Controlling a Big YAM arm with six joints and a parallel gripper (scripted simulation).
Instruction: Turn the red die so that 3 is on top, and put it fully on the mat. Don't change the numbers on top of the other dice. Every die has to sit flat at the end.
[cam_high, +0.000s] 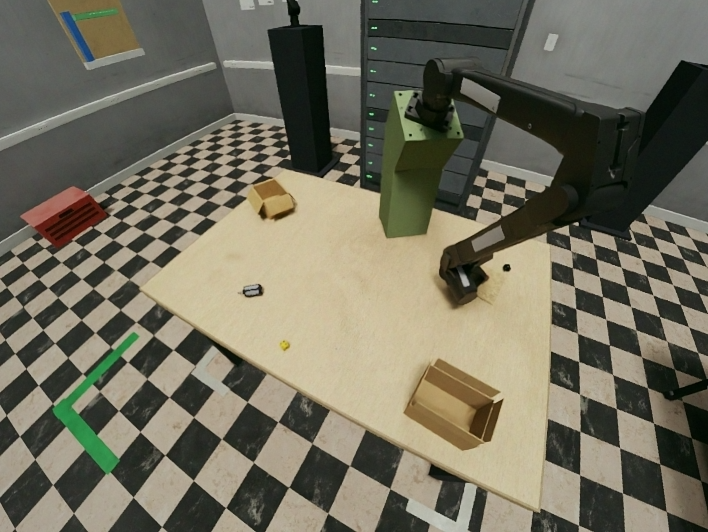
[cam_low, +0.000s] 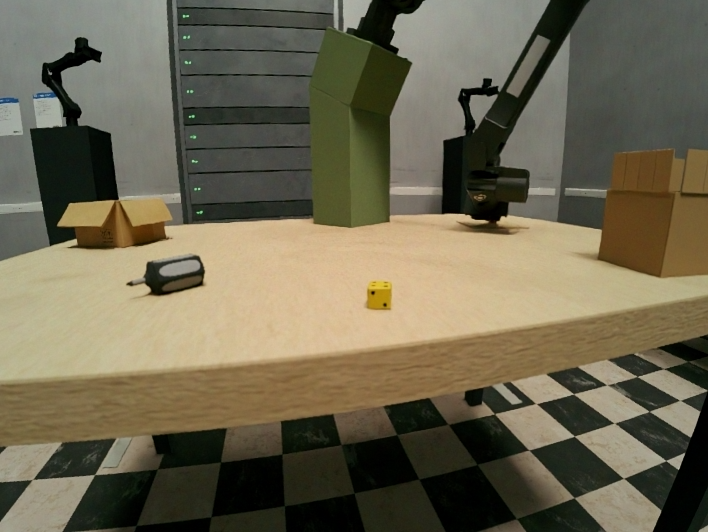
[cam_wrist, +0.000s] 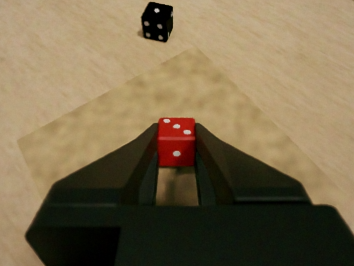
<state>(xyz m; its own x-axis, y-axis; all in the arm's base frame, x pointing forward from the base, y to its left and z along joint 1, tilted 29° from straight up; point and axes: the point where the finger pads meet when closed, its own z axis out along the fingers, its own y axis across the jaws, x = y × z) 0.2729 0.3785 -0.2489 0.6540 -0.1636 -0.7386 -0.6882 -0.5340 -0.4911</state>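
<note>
Now: the red die right at my hand. From my hand the other things lie so: cardboard box 45 cm ahead, 4 cm to the right, 4 cm above; black die 8 cm behind, 7 cm to the left, 1 cm below; tan mat 2 cm below, 1 cm to the right.
</note>
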